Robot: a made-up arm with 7 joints.
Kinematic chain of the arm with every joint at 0, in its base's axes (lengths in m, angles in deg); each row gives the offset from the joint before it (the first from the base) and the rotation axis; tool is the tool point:
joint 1: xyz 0 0 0 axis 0 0.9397 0.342
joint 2: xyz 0 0 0 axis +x
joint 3: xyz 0 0 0 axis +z
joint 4: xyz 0.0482 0 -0.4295 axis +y
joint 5: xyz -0.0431 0 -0.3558 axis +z
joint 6: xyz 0 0 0 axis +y
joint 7: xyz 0 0 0 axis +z
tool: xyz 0 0 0
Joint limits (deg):
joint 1: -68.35..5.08
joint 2: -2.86..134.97
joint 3: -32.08..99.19
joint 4: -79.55..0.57
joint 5: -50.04..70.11
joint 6: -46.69..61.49
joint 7: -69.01..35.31
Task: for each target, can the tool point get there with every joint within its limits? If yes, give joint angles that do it. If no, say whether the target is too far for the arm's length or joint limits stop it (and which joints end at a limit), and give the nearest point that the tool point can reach.
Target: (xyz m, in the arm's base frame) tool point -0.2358 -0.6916 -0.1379
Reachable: no: joint limits stop it (at a limit: joint 1, joint 2, joint 3, joint 4) | nearest point 0.5066 -0.4282 0.0088 | short by 0.801 m
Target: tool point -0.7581 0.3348 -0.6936
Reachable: no: too far | nearest point -0.1180 0.3058 -0.6397 | short by 0.643 m
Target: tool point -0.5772 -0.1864 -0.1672
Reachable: no: joint limits stop it (at a limit: joint 1, joint 2, joint 3, joint 4) | nearest point -0.5581 0.2513 0.2558 | short by 0.609 m
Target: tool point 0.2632 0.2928 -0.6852
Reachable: yes | joints -19.07 18.08 85.21 -9.99 -28.77 48.23 -2.96
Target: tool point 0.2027 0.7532 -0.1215
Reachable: yes | joints -22.00 77.24 7.90 -7.05 -17.32 -11.46 8.97
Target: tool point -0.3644 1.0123 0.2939
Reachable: no: too far | nearest point -0.2172 0.6886 0.3164 | short by 0.356 m
